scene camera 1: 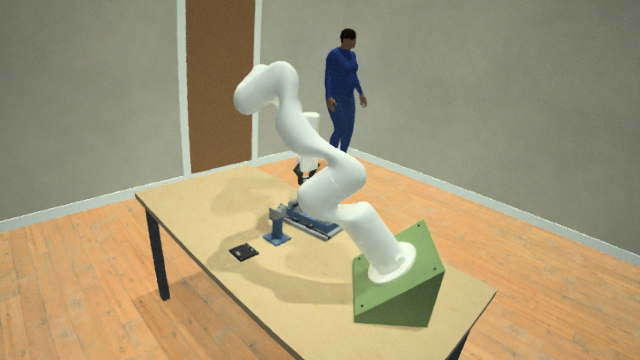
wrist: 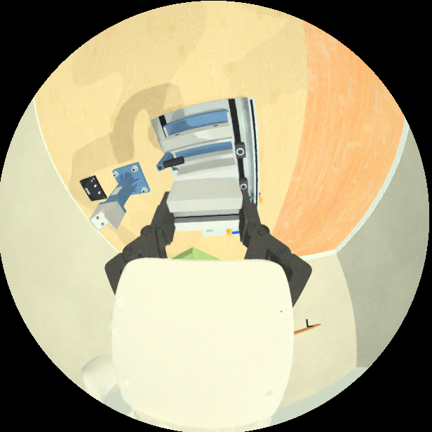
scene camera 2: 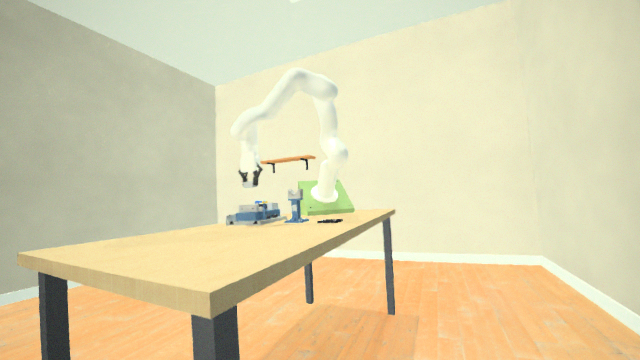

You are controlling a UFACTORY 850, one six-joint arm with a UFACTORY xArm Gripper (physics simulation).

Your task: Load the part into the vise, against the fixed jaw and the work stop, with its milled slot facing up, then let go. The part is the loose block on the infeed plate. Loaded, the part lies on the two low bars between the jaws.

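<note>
My gripper (scene camera 1: pixel 306 178) (scene camera 2: pixel 249 182) (wrist: pixel 206 201) points down and is shut on the part, a light grey block (scene camera 2: pixel 249 185) (wrist: pixel 205 194), held across its length. In the wrist view a dark slot line runs along the part's side toward the palm. The part hangs in the air above the vise (scene camera 1: pixel 320 227) (scene camera 2: pixel 257 216) (wrist: pixel 197 123), clear of it in scene camera 2. The part hides some of the vise in the wrist view. A dark rod on a blue bracket (wrist: pixel 163 161) shows at the vise's side, perhaps the work stop. The black infeed plate (scene camera 1: pixel 243 251) (scene camera 2: pixel 330 221) (wrist: pixel 93 188) holds no block.
A blue stand (scene camera 1: pixel 277 231) (scene camera 2: pixel 296 209) (wrist: pixel 131 180) with a grey notched top rises between the vise and the infeed plate. The green arm base (scene camera 1: pixel 400 300) (scene camera 2: pixel 345 202) is on the table (scene camera 1: pixel 300 320). A person (scene camera 1: pixel 342 75) stands beyond the table.
</note>
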